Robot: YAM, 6 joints.
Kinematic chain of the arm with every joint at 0, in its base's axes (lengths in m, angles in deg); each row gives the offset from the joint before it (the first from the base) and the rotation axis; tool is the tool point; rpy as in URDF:
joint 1: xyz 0 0 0.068 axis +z
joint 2: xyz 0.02 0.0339 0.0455 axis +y
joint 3: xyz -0.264 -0.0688 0 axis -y
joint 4: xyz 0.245 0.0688 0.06 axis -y
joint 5: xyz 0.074 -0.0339 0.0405 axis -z
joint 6: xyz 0.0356 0 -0.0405 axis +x
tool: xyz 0 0 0 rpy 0 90 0
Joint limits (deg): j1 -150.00..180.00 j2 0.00..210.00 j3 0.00..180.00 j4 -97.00..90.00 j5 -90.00..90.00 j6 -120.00..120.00
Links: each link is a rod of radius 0.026 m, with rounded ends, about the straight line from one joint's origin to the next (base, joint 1, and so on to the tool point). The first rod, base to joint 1, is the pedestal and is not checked.
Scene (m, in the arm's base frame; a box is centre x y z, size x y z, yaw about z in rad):
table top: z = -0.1
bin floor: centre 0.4 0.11 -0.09 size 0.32 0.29 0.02 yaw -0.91
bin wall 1: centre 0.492 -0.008 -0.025 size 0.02 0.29 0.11 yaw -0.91
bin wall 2: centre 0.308 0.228 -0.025 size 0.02 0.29 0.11 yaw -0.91
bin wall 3: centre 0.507 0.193 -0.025 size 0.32 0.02 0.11 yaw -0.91
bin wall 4: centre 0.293 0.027 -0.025 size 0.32 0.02 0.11 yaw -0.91
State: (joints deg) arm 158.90 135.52 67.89 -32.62 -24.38 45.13
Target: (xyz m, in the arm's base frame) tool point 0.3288 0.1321 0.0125
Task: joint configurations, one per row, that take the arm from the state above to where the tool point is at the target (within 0.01 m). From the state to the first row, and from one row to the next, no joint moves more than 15 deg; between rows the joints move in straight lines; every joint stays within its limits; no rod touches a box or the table.
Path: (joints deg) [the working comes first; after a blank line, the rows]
Joints at the target: 20.81 131.93 69.69 -32.68 -10.82 45.13
Straight joint move there: touches bin wall 2.

1: 145.09 133.08 67.99 -33.22 -23.07 45.13
2: 131.27 130.64 68.10 -33.82 -21.75 45.13
3: 117.46 128.20 68.20 -34.43 -20.44 45.13
4: 103.65 125.76 68.30 -35.03 -19.13 45.13
5: 89.83 123.32 68.41 -35.63 -17.81 45.13
6: 76.02 120.88 68.51 -36.23 -16.50 45.13
7: 62.21 118.44 68.61 -36.84 -15.19 45.13
8: 48.39 116.00 68.72 -37.44 -13.87 45.13
9: 34.58 113.56 68.82 -38.04 -12.56 45.13
10: 20.77 111.12 68.92 -38.64 -11.25 45.13
11: 20.79 121.52 69.31 -35.66 -11.03 45.13
12: 20.81 131.93 69.69 -32.68 -10.82 45.13

